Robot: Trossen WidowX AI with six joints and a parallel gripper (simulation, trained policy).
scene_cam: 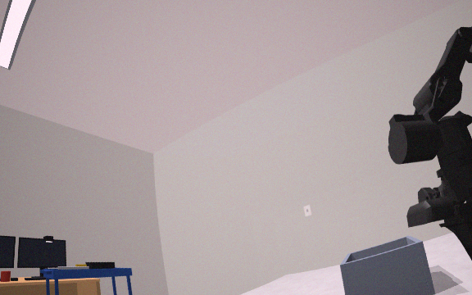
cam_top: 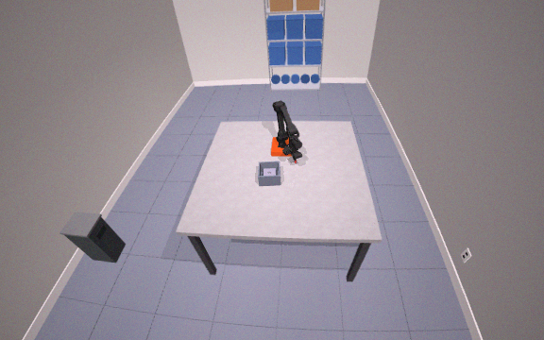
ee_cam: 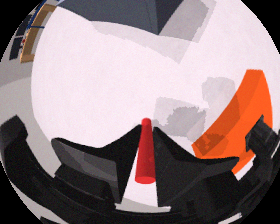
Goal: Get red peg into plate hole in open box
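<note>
My gripper tip is now 180 mm short of the plate, 150 mm to the left of it and 10 mm above it. From my gripper tip the other things lie so: red peg 10 mm behind, 10 mm above; then grey box 180 mm ahead, 150 mm to the right, 30 mm below.
</note>
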